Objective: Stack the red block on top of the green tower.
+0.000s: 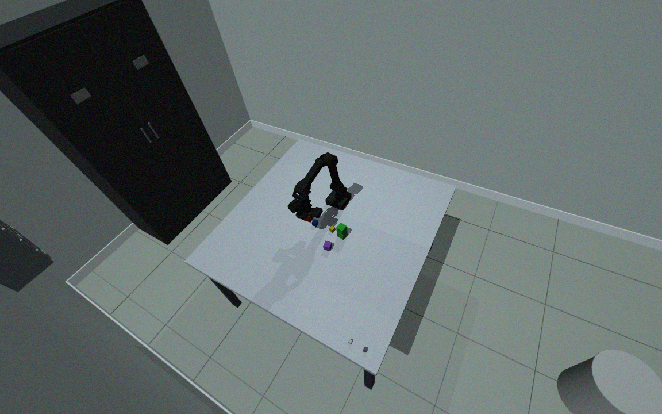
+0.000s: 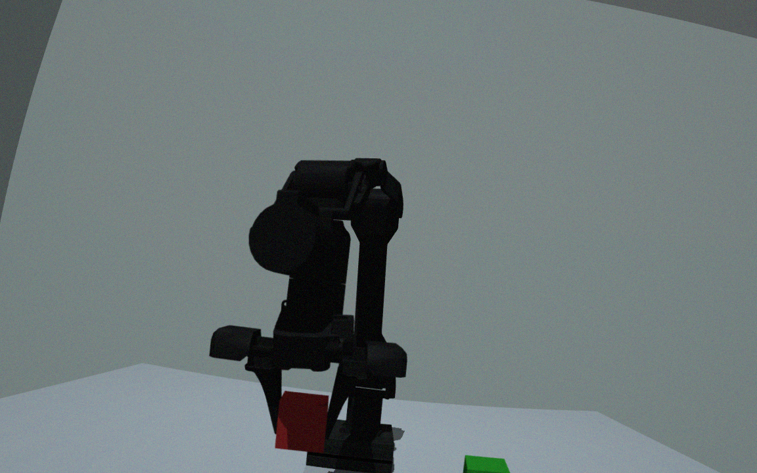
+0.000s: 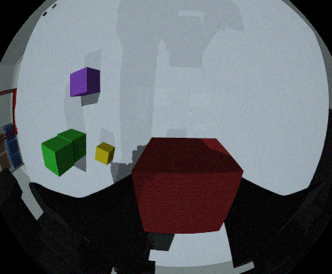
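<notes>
The small yellow block lies 7 cm behind my gripper tip, 11 cm to the left of it and 11 cm below it. The rest, counted from my gripper tip: purple block (4 cm ahead, 18 cm to the left, 10 cm below); then red block (2 cm above); then blue block (4 cm behind, 1 cm to the right, 10 cm below).
</notes>
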